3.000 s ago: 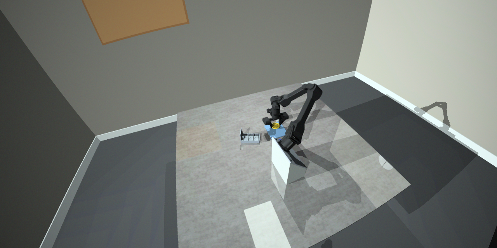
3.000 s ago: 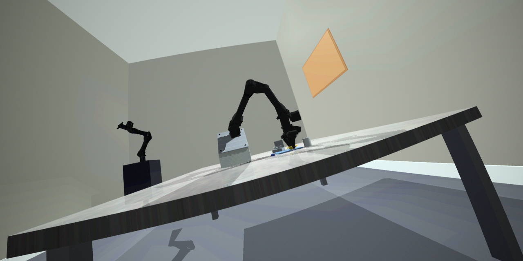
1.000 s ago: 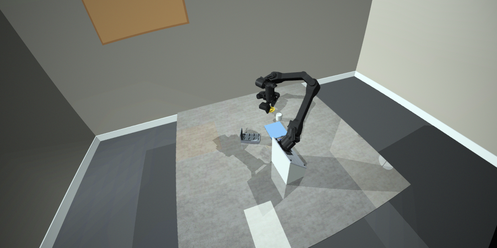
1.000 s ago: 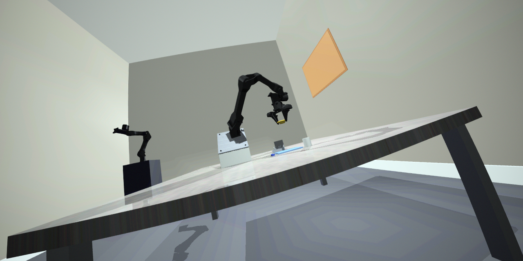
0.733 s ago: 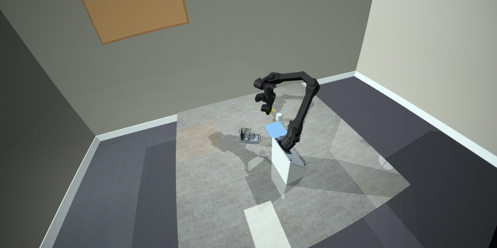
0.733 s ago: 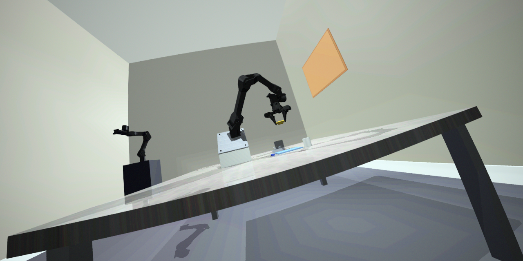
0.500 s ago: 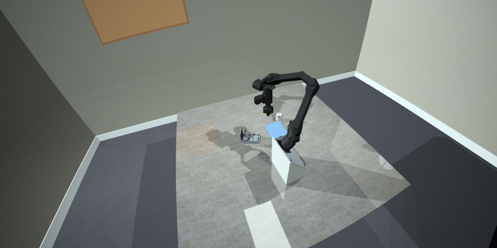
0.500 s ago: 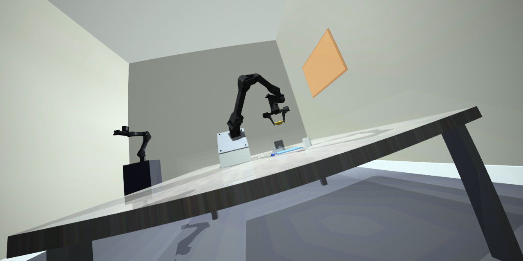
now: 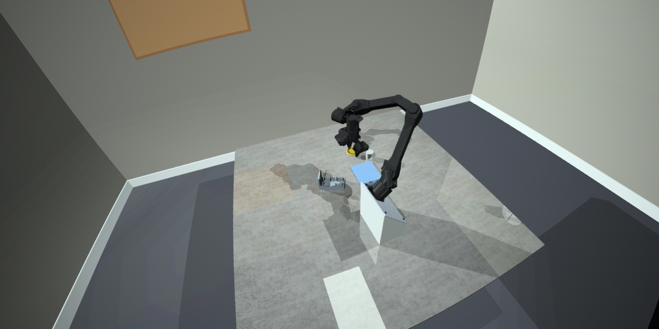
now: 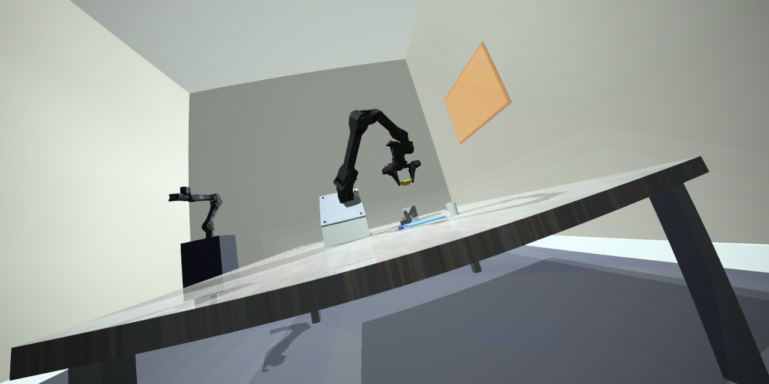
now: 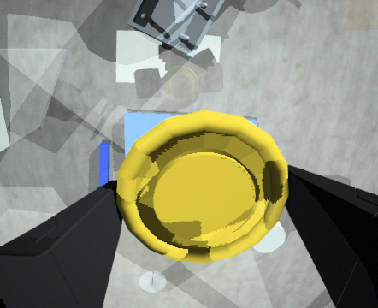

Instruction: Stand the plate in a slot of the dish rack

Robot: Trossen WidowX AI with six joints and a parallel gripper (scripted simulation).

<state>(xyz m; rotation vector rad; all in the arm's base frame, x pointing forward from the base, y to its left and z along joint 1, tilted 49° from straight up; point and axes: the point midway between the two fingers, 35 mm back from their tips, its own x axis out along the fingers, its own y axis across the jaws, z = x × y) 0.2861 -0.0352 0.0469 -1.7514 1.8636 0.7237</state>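
Now: gripper tip 16 cm above the grey dish rack, 12 cm to the right of it and 1 cm short of it. From my gripper tip the other things lie so: white cylinder (17 cm to the right, 16 cm below, 9 cm ahead); blue mat (18 cm below, 8 cm to the right); yellow plate (1 cm above).
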